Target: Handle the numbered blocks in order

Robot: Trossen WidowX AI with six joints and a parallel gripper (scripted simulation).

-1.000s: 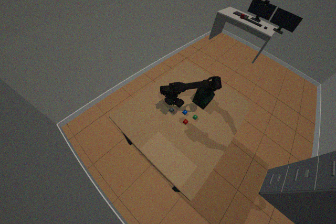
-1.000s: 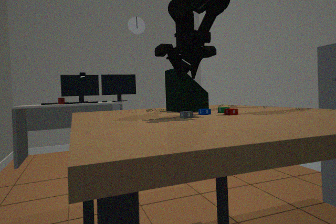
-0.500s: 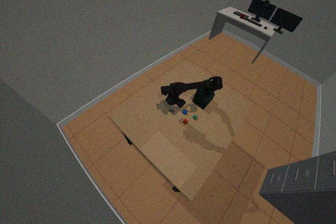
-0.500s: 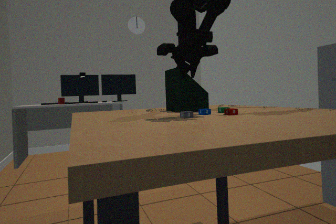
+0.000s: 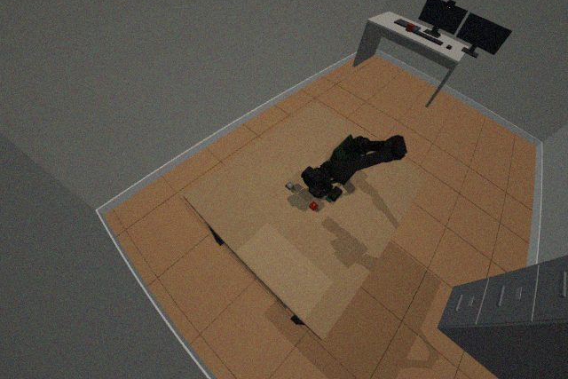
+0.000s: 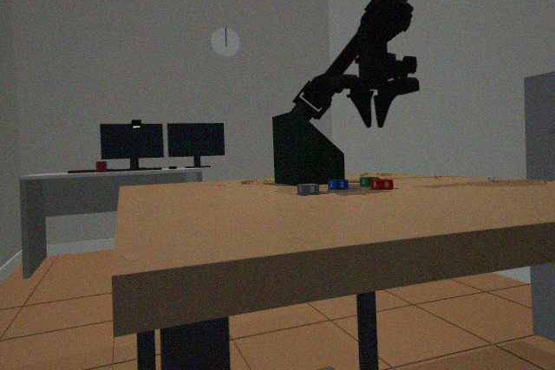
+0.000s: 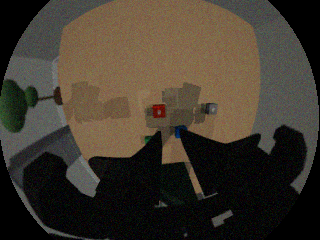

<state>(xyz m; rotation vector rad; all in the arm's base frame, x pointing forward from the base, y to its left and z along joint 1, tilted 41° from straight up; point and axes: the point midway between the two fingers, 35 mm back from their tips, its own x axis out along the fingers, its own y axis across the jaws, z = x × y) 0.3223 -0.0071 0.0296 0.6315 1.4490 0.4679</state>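
Right now my gripper tip is 10 mm to the right of the red block and 120 mm above it. Also, from my gripper tip: grey block 10 mm behind, 150 mm to the right, 120 mm below; then green block 90 mm behind, 50 mm to the left, 120 mm below; then blue block 70 mm behind, 50 mm to the right, 120 mm below.
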